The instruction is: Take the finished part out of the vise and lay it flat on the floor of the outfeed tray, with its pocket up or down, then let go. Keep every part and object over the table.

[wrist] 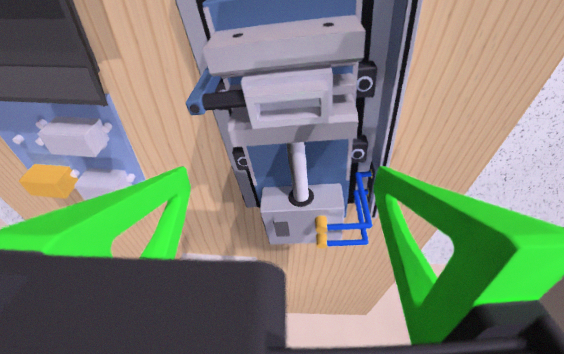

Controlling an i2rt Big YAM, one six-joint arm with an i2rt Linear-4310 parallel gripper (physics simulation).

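Places are measured from the arm's base along level axes (x back, y right, z up), in centimetres.
Where they show: gripper, between the fingertips: (282, 177).
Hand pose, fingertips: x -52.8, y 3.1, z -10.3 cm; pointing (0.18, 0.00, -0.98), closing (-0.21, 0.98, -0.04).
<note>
Things, the pixels of their top centre, and the offset from my fingertips. "*": a spot on its surface instead.
- finished part, centre of its top: (288, 110) dz -5.8, dx -0.3, dy +0.1 cm
- dark grey walled object, centre of its top: (19, 116) dz -13.1, dx +11.2, dy -28.1 cm
- black rod, centre of its top: (224, 104) dz -7.7, dx +1.4, dy -4.3 cm
- blue lever, a spot on its surface: (202, 92) * dz -8.7, dx +1.4, dy -6.1 cm
- grey cylinder block, centre of its top: (303, 228) dz -7.7, dx +15.4, dy +5.6 cm
- blue plate, a spot on its surface: (117, 135) * dz -16.5, dx +14.5, dy -19.1 cm
- orange block, centre of its top: (42, 190) dz -12.9, dx +24.6, dy -31.0 cm
The finished part (287, 84), a light grey block with a rectangular pocket, sits in the vise between the far jaw (285, 47) and the near jaw (292, 134). Its pocket faces toward the camera. A gap shows between the part and the far jaw; whether the near jaw touches it I cannot tell. My gripper (282, 177) is open, with green fingers wide apart and nothing between them, nearer the camera than the vise's near end. A dark grey walled object (47, 82), possibly the outfeed tray, shows in part at the upper left; its floor is hard to make out.
A black rod (223, 100) with a blue lever (202, 92) reaches the part's left side. The grey cylinder block (302, 215) has blue hoses (347, 243) on its right. At left, a blue plate (117, 135) carries grey blocks (75, 136) and an orange block (47, 180).
</note>
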